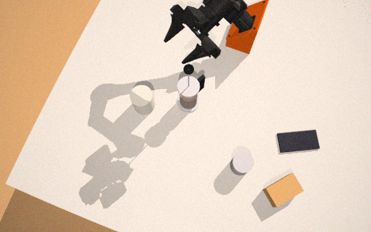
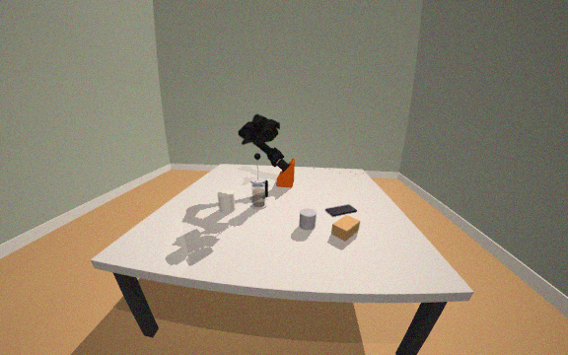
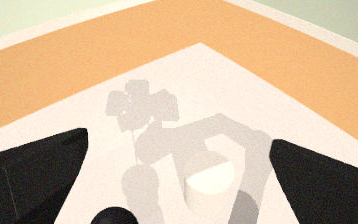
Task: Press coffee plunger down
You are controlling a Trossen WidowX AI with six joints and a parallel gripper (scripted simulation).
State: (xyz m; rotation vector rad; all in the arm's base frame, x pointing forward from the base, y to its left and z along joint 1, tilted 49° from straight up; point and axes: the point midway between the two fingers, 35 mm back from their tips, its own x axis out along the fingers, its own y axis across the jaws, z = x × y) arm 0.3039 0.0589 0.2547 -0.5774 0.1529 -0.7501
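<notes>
My gripper tip is now 1 cm past the glass coffee press, 6 cm to the right of it and 20 cm above it. Also, from my gripper tip: cream mug (7 cm ahead, 10 cm to the right, 28 cm below).
</notes>
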